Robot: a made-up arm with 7 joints.
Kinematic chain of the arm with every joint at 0, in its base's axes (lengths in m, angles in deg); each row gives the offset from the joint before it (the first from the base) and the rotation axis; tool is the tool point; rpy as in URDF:
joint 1: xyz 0 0 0.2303 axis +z
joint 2: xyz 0 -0.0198 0.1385 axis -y
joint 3: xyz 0 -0.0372 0.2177 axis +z
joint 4: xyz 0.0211 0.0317 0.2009 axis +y
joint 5: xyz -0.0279 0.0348 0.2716 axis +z
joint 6: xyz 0 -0.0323 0.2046 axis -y
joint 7: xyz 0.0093 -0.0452 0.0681 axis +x
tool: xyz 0 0 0 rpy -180 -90 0
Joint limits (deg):
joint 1: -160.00..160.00
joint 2: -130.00..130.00
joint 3: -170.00..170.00
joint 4: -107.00..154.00
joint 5: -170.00..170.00
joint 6: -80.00..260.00
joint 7: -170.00..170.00
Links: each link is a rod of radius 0.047 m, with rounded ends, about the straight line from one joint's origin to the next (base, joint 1, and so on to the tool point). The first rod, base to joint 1, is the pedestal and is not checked.
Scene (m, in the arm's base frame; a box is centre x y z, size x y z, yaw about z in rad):
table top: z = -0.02
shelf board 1: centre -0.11 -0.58 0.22 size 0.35 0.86 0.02 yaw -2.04
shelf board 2: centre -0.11 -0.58 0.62 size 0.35 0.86 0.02 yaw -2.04
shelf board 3: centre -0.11 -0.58 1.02 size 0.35 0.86 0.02 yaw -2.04
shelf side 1: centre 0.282 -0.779 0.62 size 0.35 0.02 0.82 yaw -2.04
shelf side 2: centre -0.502 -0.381 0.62 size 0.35 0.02 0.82 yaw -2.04
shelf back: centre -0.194 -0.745 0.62 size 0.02 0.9 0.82 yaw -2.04
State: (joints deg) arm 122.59 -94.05 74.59 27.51 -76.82 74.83 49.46
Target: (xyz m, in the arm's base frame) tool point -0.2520 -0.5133 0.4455
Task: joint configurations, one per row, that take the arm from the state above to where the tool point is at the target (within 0.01 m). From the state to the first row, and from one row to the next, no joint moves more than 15 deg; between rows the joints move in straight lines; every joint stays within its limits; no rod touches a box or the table.
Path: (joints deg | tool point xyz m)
1: 107.86 -83.89 63.01 39.41 -73.22 79.50 60.12 | -0.4673 0.7704 0.4470
2: 93.14 -73.72 51.42 51.31 -69.62 84.16 70.77 | -0.3079 0.8093 0.4798
3: 78.41 -63.56 39.84 63.22 -66.01 88.83 81.43 | -0.1106 0.8198 0.4845
4: 63.69 -53.40 28.25 75.12 -62.41 93.49 92.09 | 0.1178 0.7753 0.4801
5: 48.96 -43.23 16.67 87.02 -58.81 98.16 102.74 | 0.3458 0.6486 0.4818
6: 34.24 -33.07 5.08 98.92 -55.21 102.82 113.40 | 0.5212 0.4346 0.4955
7: 19.51 -22.91 -6.50 110.83 -51.60 107.49 124.06 | 0.5920 0.1643 0.5175
8: 8.99 -26.28 -19.85 114.12 -49.75 99.76 111.63 | 0.6198 -0.0685 0.4565
9: -1.52 -29.66 -33.20 117.42 -47.90 92.02 99.19 | 0.5492 -0.2965 0.4115
10: -12.04 -33.03 -46.55 120.72 -46.06 84.29 86.76 | 0.3924 -0.4783 0.3872
11: -22.55 -36.41 -59.90 124.01 -44.21 76.56 74.33 | 0.1794 -0.5819 0.3857
12: -33.07 -39.79 -73.25 127.31 -42.36 68.83 61.89 | -0.0497 -0.5920 0.4062
13: -43.58 -43.16 -86.60 130.61 -40.51 61.09 49.46 | -0.2520 -0.5133 0.4455

